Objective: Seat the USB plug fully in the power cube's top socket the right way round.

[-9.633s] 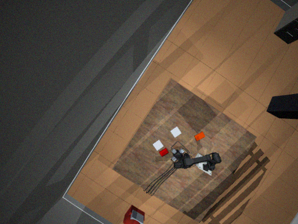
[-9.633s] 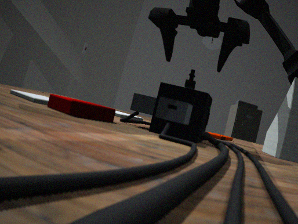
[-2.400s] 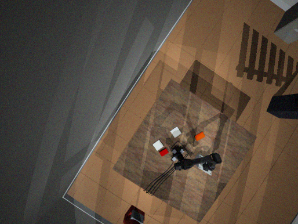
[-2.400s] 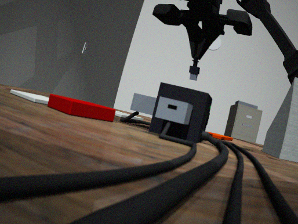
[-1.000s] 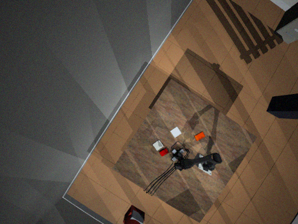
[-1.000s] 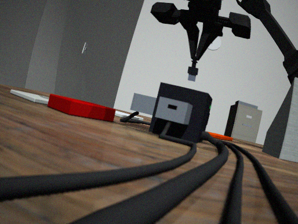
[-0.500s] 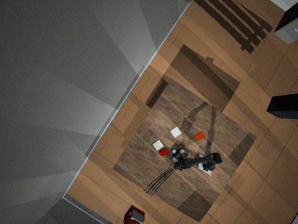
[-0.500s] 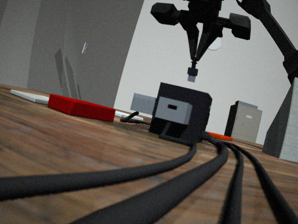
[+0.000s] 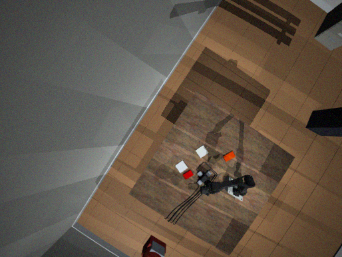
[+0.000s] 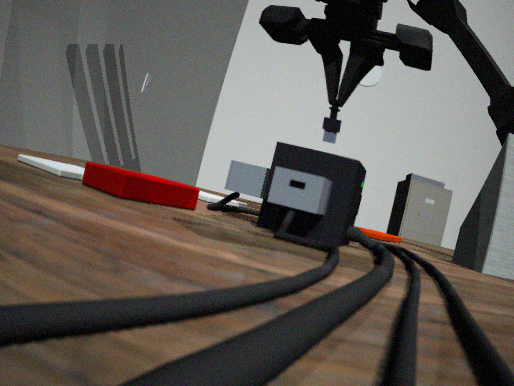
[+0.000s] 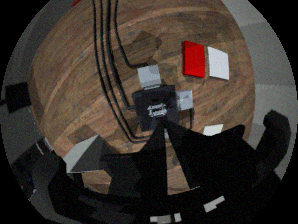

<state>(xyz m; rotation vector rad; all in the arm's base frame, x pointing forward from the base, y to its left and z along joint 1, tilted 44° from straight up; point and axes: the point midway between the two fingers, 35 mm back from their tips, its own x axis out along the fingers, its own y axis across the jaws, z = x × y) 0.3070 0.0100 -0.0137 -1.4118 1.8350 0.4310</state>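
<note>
Right now my gripper tip is 2 cm above the dark USB plug. From my gripper tip the other things lie so: white flat tile (25 cm ahead, 1 cm to the left, 13 cm below); then orange tile (16 cm behind, 30 cm to the right, 12 cm below); then red block (15 cm ahead, 5 cm to the left, 12 cm below).
</note>
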